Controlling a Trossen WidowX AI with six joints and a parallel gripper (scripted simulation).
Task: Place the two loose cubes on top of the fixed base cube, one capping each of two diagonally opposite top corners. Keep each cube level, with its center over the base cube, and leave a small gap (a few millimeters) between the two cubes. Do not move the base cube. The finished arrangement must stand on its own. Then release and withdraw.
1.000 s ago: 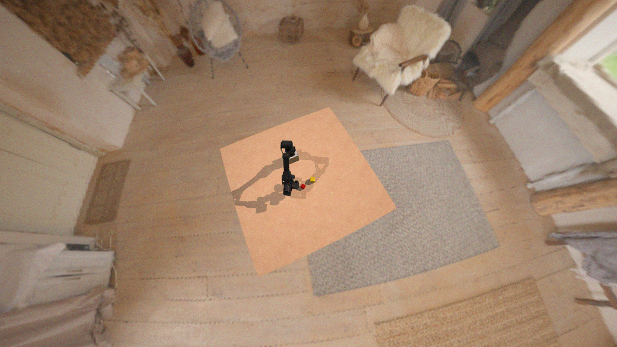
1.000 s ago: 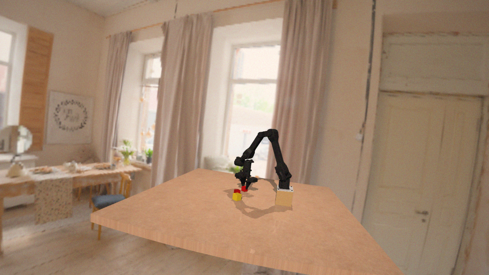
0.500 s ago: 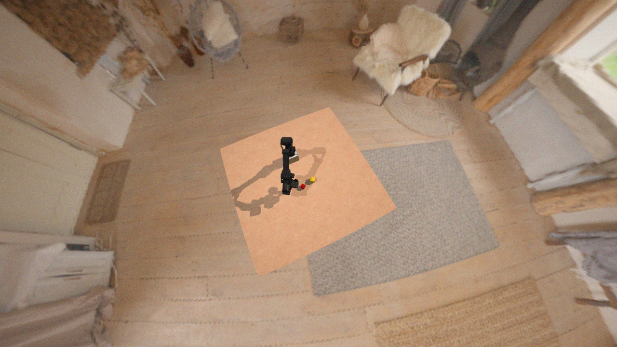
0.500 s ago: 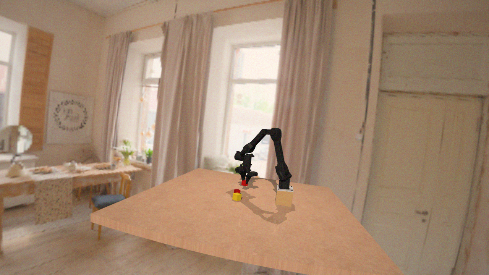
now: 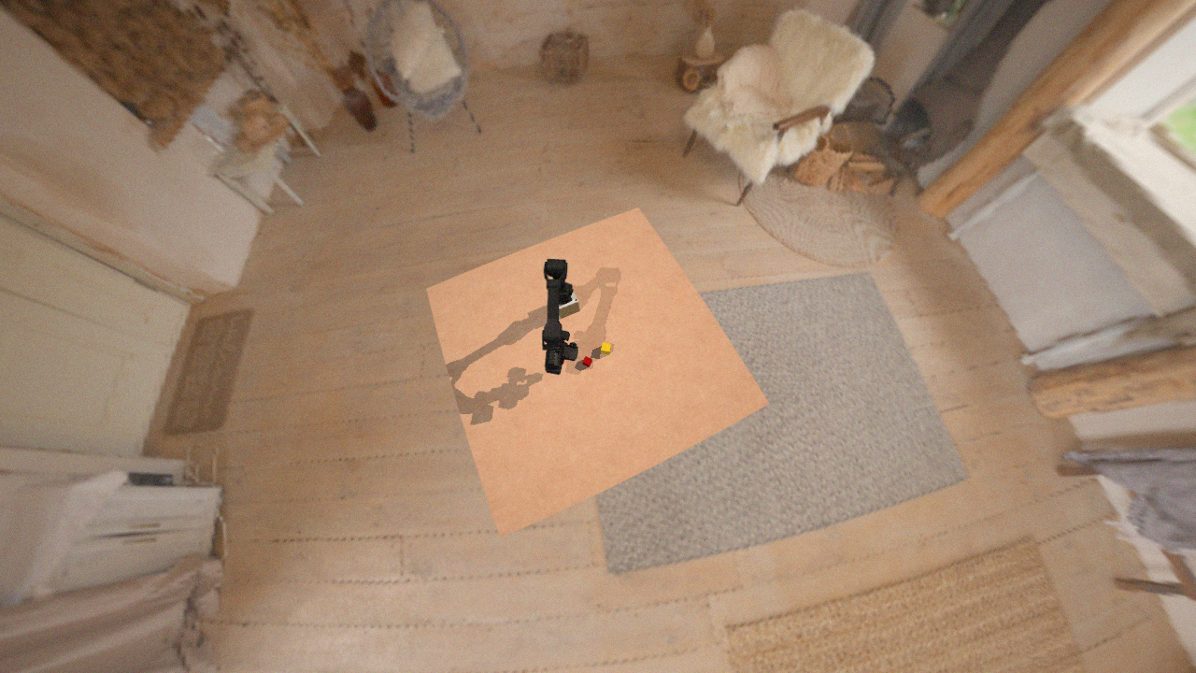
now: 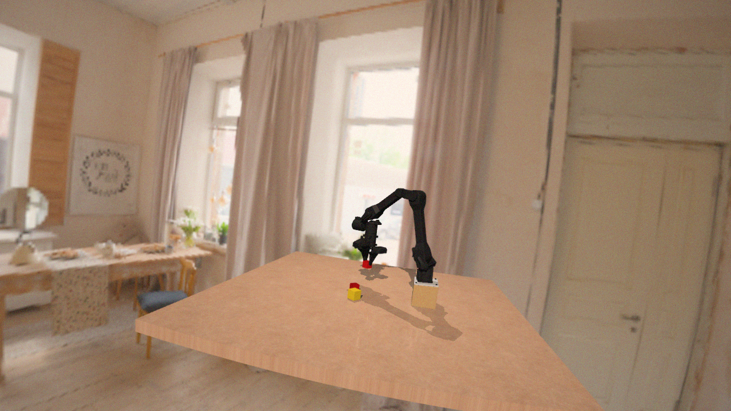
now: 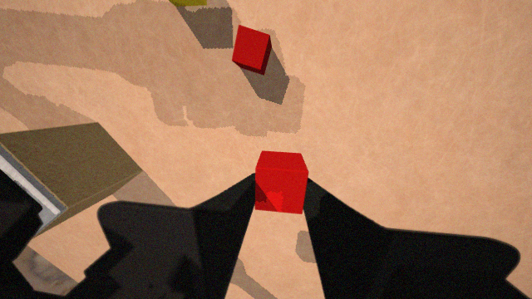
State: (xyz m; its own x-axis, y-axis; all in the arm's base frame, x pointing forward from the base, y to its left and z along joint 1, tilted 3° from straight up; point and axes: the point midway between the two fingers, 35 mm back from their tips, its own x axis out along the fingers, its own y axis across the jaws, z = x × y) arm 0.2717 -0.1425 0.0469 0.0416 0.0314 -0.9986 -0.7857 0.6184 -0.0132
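Right now the yellow base cube is 210 mm to the left of my gripper tip, 90 mm below it and 20 mm ahead of it.
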